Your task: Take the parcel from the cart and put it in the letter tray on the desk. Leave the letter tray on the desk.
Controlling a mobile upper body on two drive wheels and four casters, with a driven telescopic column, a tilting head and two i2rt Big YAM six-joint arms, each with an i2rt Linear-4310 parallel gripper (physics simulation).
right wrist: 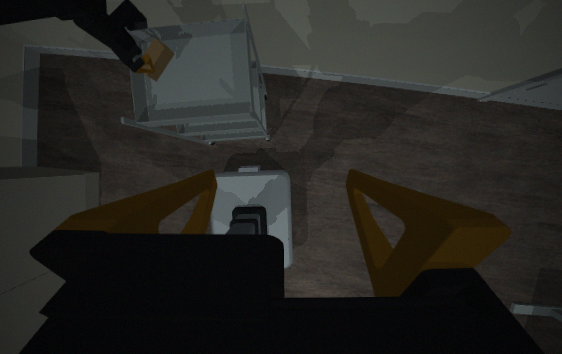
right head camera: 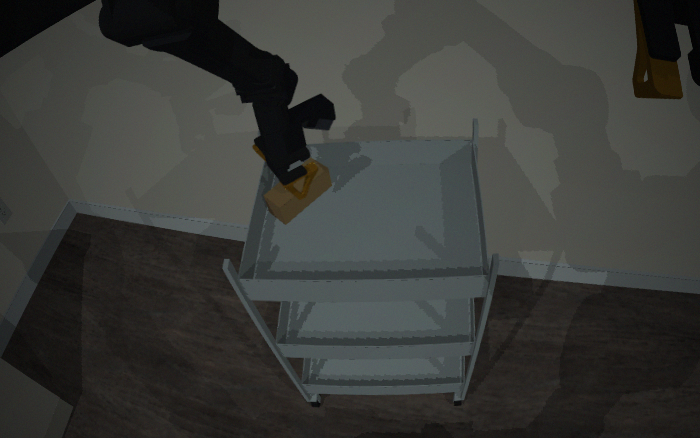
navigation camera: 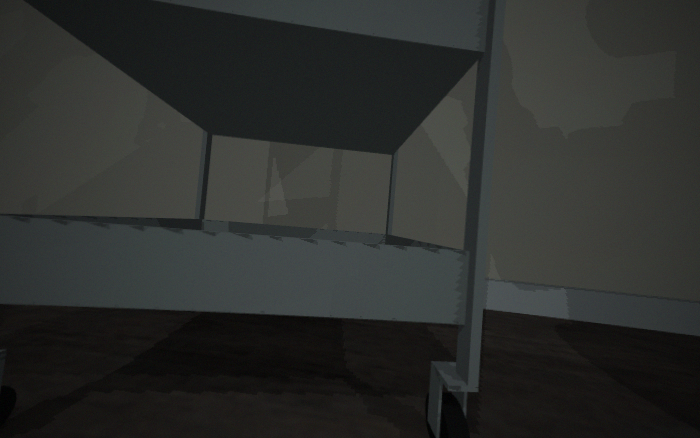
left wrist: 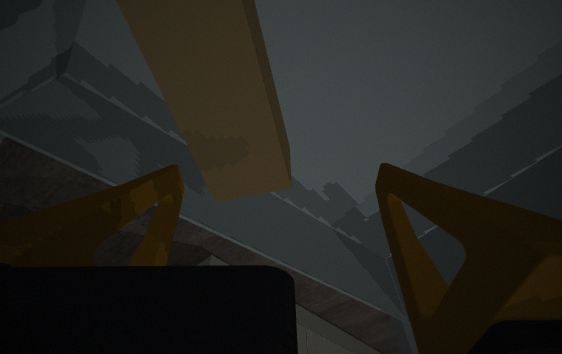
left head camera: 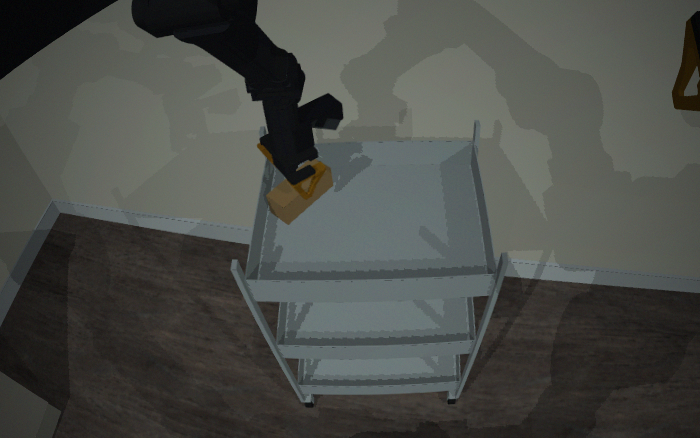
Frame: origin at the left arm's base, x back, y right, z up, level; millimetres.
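Where they show: left gripper, fingertip midpoint: (right wrist: 145, 61) (right head camera: 290, 183) (left wrist: 279, 175) (left head camera: 295, 183); right gripper, fingertip midpoint: (right wrist: 281, 177) (right head camera: 687, 96).
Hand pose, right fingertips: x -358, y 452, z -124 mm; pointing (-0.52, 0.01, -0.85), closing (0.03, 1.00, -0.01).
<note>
After its pixels a point has its place.
The parcel, a tan box (left head camera: 289, 207) {x -720, y -31, z -680 mm} (right head camera: 285, 206) {x -719, y -32, z -676 mm} (left wrist: 225, 100) {x -774, y -16, z -669 mm} (right wrist: 162, 56) {x -780, y 17, z -680 mm}, lies slantwise in the top tray of the grey cart (left head camera: 371, 290) {x -541, y 130, z -684 mm} (right head camera: 361, 290) {x -542, y 129, z -684 mm} (navigation camera: 232, 268) {x -541, y 128, z -1215 mm}, near its left side in the head views. My left gripper (left head camera: 284, 174) {x -738, y -16, z -633 mm} (left wrist: 279, 175) {x -738, y -16, z -633 mm} is open above the parcel's far part. In the left wrist view the parcel's near end shows between the spread fingers, nearer the left one in the picture; the fingers do not grip it. My right gripper (right wrist: 281, 177) {x -358, y 452, z -124 mm} is open and empty, well away from the cart, high over the floor. The letter tray and desk do not show.
The cart has raised rims, corner posts and lower shelves (left head camera: 376, 350) {x -541, y 131, z -939 mm}. A pale wall (left head camera: 438, 82) {x -1060, y 274, z -633 mm} stands behind it. The robot's white base (right wrist: 275, 200) {x -139, y 390, z -1123 mm} shows below the right gripper. A beige block-like surface (right wrist: 45, 215) {x -112, y -988, z -1001 mm} is at the left of the right wrist view.
</note>
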